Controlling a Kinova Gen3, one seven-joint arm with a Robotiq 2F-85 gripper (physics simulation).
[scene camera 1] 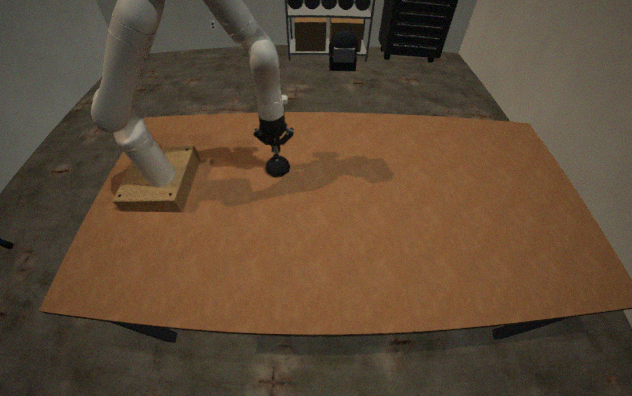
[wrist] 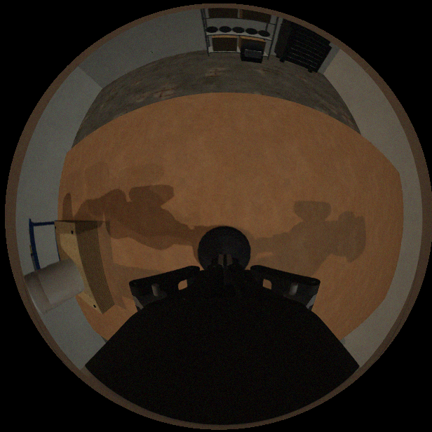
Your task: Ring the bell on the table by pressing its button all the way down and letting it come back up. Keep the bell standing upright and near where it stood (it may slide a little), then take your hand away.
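Seen in the pictures: gripper, between the fingertips: [scene camera 1: 276, 152]; arm's base, origin of its link: [scene camera 1: 162, 176].
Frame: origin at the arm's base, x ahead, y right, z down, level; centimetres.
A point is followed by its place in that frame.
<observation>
A dark, round, domed bell [scene camera 1: 277, 167] @(x 36.0, y -13.8, z 3.1 cm) [wrist: 224, 242] stands upright on the orange-brown table [scene camera 1: 380, 240] @(x 72.3, y 4.6, z 6.8 cm) [wrist: 235, 145], left of the table's middle in the scene view. My gripper [scene camera 1: 276, 152] @(x 35.0, y -17.1, z -0.6 cm) [wrist: 224, 261] is shut with nothing between its fingers and points down. Its fingertips are right over the top middle of the bell, at or very close to the button. The fingertips hide the button in both views, so I cannot tell whether it is pressed or whether they touch it.
The arm's base stands on a wooden block [scene camera 1: 150, 196] @(x 0.2, y 8.2, z 0.4 cm) [wrist: 92, 260] on the left of the table. A shelf rack [scene camera 1: 327, 17] and a dark cabinet [scene camera 1: 420, 30] stand on the floor behind the table. Shadows of the arm fall on both sides of the bell.
</observation>
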